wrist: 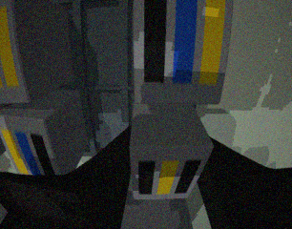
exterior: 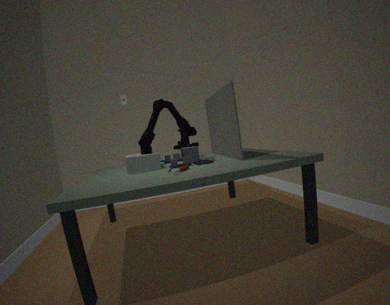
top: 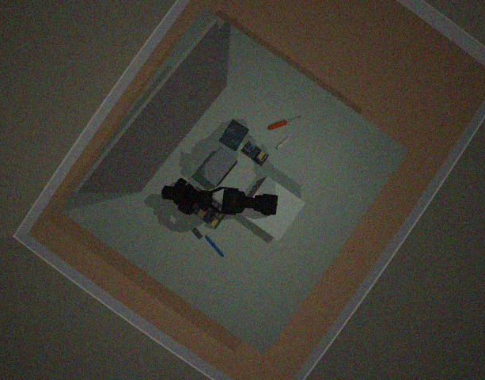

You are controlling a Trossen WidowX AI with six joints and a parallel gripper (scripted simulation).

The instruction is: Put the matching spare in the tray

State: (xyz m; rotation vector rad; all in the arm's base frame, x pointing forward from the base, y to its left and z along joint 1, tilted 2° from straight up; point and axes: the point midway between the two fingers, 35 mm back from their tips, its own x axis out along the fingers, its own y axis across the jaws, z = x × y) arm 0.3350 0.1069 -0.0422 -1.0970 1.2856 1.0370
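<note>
Now: the grey mounted unit 5 cm behind my gripper tip, 16 cm to the right of it and 3 cm above it. The rest, counted from my gripper tip: blue marker pen 19 cm behind, 20 cm to the left, 1 cm below; then upright panel 19 cm ahead, 23 cm to the right, 21 cm above; then grey spare module 3 cm above.
</note>
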